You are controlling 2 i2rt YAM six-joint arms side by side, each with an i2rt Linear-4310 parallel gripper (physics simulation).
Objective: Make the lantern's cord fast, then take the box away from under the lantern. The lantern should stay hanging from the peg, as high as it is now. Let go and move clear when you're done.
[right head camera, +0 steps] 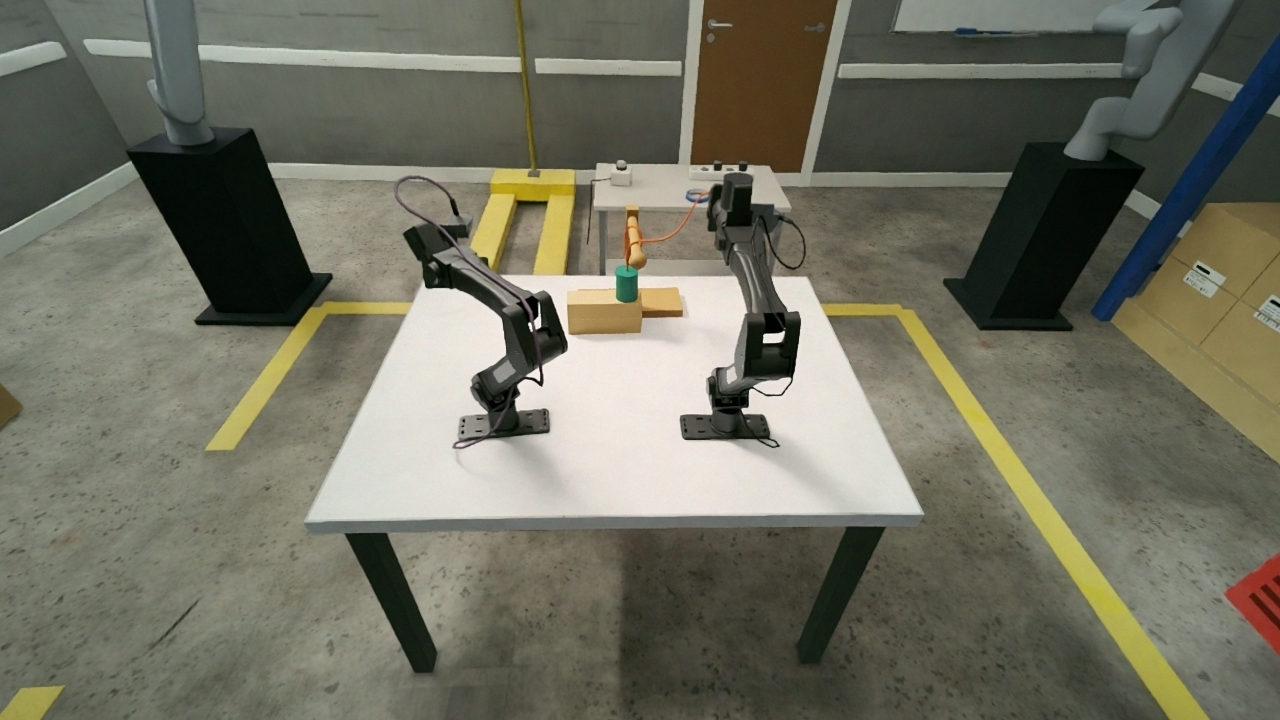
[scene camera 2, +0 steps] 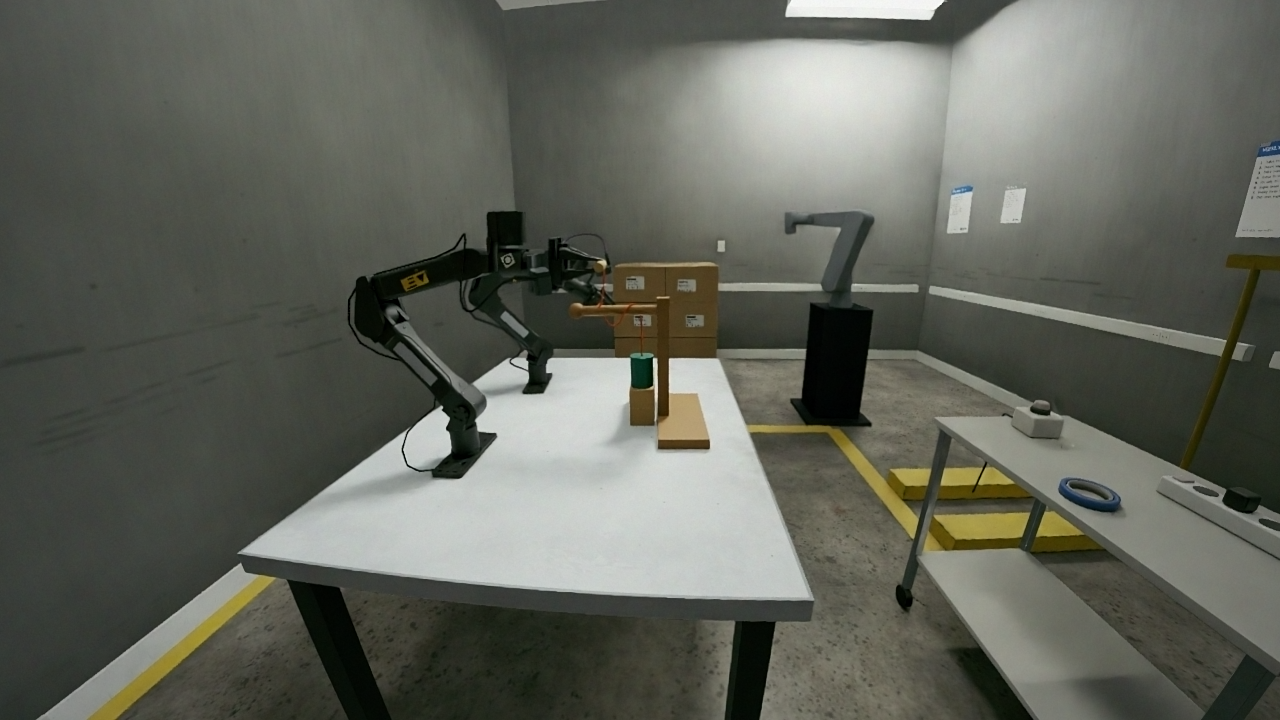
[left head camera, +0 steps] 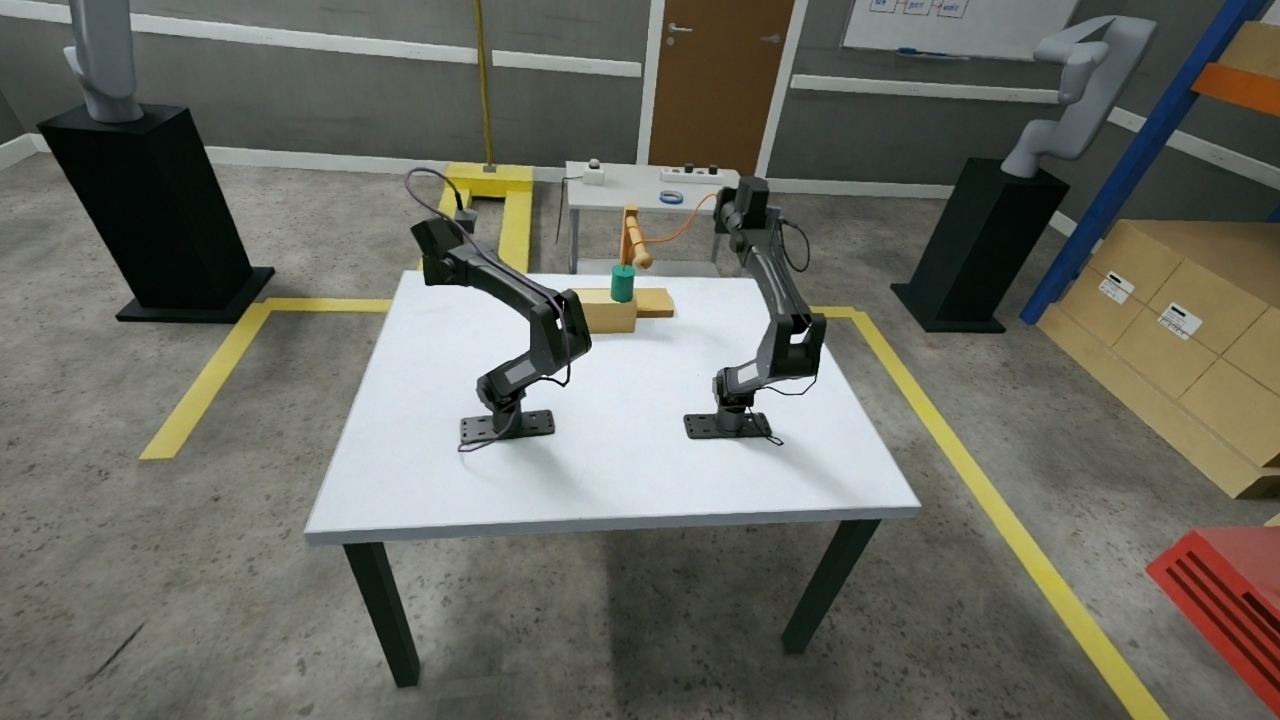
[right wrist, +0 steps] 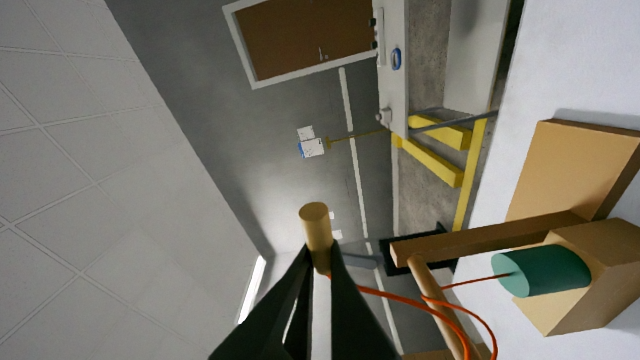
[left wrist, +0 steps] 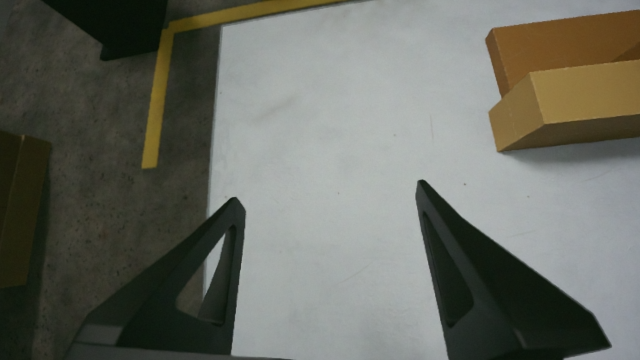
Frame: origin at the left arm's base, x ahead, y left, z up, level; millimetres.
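Seen in the pictures: left gripper, fingertip midpoint: (left wrist: pixel 323 195); right gripper, fingertip midpoint: (right head camera: pixel 718 192) (scene camera 2: pixel 603 265) (left head camera: pixel 721 195) (right wrist: pixel 322 246); left arm's base, link origin: (right head camera: pixel 505 425) (scene camera 2: pixel 538 384) (left head camera: pixel 507 427); right arm's base, link origin: (right head camera: pixel 723 428) (scene camera 2: pixel 467 454) (left head camera: pixel 726 426).
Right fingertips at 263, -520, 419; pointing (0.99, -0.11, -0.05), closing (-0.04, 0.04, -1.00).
Observation:
Offsets run from my right fingertips to a thing's top centre, as dx, dy, dz. "spot": to the spot under its first point. Level surfaces: height alone.
The green lantern {+81, +195, -239} (left head camera: pixel 622 282) (right head camera: pixel 626 283) (scene camera 2: pixel 641 369) (right wrist: pixel 555 272) stands upright on the tan box {+86, +255, -319} (left head camera: pixel 608 316) (right head camera: pixel 604 312) (scene camera 2: pixel 641 407) (left wrist: pixel 585 92). Its orange cord {spot: -20, +126, -101} (left head camera: pixel 666 240) (right head camera: pixel 666 238) (right wrist: pixel 400 298) runs up to the wooden peg {+20, +186, -106} (left head camera: pixel 634 234) (scene camera 2: pixel 595 309) (right wrist: pixel 425 277), passes over it and loops beside it, then reaches my right gripper. How many turns it makes is unclear. My right gripper (right wrist: pixel 322 246) is shut on the wooden toggle {-5, -11, +10} (right wrist: pixel 315 220) at the cord's end, off to the right of the peg in the head views. My left gripper (left wrist: pixel 323 195) is open, above the table, left of the box.
The peg's post {+135, +176, -89} (scene camera 2: pixel 662 358) (right wrist: pixel 480 237) rises from a flat wooden base (left head camera: pixel 656 302) (scene camera 2: pixel 684 420) (left wrist: pixel 565 45) (right wrist: pixel 570 175) just behind the box, near the table's far edge. A side table (scene camera 2: pixel 993 429) with blue tape (scene camera 2: pixel 1089 494) stands beyond the white table {dz -419} (scene camera 2: pixel 537 537).

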